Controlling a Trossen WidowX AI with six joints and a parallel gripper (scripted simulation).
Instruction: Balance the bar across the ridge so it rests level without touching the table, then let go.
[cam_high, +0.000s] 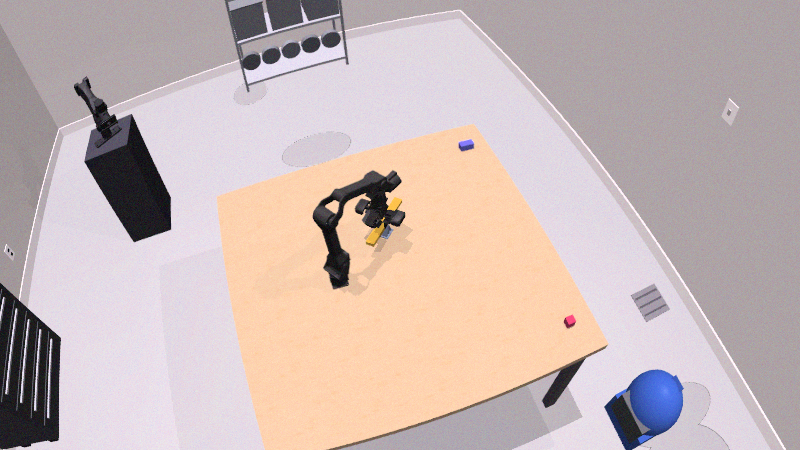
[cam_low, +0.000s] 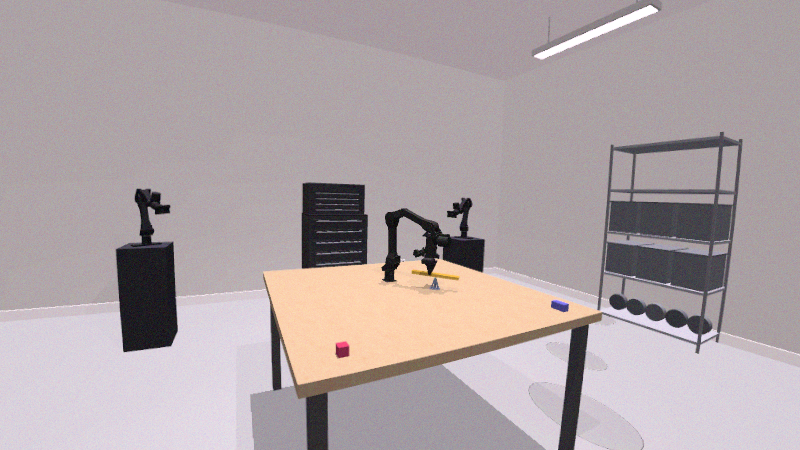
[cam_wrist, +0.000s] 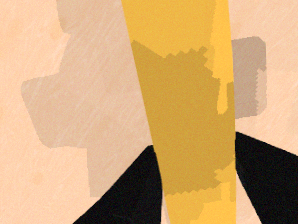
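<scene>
The bar is 2 cm to the left of my gripper tip and 2 cm ahead of it. Also, from my gripper tip: blue block: 52 cm ahead, 36 cm to the left, 6 cm below; then red block: 64 cm to the right, 52 cm ahead, 6 cm below.
</scene>
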